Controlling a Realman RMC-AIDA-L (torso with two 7-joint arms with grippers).
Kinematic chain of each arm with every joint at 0, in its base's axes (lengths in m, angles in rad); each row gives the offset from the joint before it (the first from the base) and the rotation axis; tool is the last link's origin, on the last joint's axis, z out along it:
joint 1: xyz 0 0 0.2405 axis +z
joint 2: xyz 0 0 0 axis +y
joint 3: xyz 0 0 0.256 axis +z
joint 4: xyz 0 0 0 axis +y
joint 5: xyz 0 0 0.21 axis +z
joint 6: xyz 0 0 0 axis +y
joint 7: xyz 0 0 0.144 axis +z
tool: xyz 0 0 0
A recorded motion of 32 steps. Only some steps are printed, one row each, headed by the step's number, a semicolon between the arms.
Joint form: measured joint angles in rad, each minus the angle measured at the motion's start. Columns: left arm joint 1, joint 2, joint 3, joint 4, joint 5, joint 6, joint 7; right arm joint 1, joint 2, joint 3, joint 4, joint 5, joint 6, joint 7.
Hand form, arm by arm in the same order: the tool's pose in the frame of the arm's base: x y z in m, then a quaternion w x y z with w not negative. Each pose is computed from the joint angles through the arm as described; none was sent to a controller.
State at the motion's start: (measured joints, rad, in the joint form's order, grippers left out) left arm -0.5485 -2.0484 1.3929 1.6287 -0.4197 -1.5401 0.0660; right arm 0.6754 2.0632 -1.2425 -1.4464 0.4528 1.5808 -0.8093
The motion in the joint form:
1: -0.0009 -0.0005 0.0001 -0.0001 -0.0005 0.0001 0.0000; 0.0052 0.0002 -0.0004 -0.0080 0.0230 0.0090 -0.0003
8: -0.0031 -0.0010 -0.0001 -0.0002 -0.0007 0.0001 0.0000; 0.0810 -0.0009 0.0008 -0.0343 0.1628 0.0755 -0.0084
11: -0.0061 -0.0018 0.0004 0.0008 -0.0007 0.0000 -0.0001; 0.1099 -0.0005 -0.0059 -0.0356 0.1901 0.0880 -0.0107
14: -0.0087 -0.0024 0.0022 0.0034 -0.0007 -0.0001 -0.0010; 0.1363 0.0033 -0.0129 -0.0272 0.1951 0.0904 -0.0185
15: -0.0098 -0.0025 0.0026 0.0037 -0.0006 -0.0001 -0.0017; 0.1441 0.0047 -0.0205 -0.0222 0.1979 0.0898 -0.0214
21: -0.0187 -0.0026 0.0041 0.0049 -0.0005 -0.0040 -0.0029; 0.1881 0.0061 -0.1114 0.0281 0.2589 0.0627 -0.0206
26: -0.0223 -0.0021 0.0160 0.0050 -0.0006 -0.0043 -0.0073; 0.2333 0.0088 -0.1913 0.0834 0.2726 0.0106 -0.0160
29: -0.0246 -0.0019 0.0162 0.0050 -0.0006 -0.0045 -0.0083; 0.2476 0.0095 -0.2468 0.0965 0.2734 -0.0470 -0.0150
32: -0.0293 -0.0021 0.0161 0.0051 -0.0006 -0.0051 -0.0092; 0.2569 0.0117 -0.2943 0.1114 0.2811 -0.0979 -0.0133
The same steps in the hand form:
1: -0.1572 0.3642 0.0516 0.33358 -0.81445 -0.46632 0.08912; 0.1513 0.3825 0.0471 0.23424 -0.93688 0.19700 -0.16908
8: -0.1563 0.3645 0.0514 0.33341 -0.81500 -0.46558 0.08856; 0.1047 0.3781 0.0402 0.18389 -0.96417 0.14926 -0.11946
11: -0.1548 0.3649 0.0512 0.33331 -0.81601 -0.46404 0.08775; 0.0907 0.3772 0.0373 0.17135 -0.97007 0.13095 -0.11160
14: -0.1531 0.3651 0.0509 0.33342 -0.81718 -0.46207 0.08683; 0.0810 0.3779 0.0334 0.16433 -0.97334 0.11515 -0.11108
15: -0.1526 0.3652 0.0508 0.33349 -0.81739 -0.46169 0.08656; 0.0781 0.3776 0.0308 0.16022 -0.97460 0.10913 -0.11213
21: -0.1492 0.3660 0.0505 0.33291 -0.81950 -0.45837 0.08650; 0.0589 0.3715 0.0059 0.11921 -0.98363 0.07266 -0.11397
26: -0.1470 0.3656 0.0483 0.33127 -0.82176 -0.45508 0.08880; 0.0460 0.3709 -0.0151 0.10449 -0.98560 0.04482 -0.12518
29: -0.1462 0.3659 0.0483 0.33141 -0.82206 -0.45449 0.08843; 0.0382 0.3715 -0.0260 0.11104 -0.98555 0.02150 -0.12608
32: -0.1445 0.3665 0.0483 0.33146 -0.82292 -0.45305 0.08764; 0.0326 0.3707 -0.0367 0.11308 -0.98583 0.00480 -0.12381

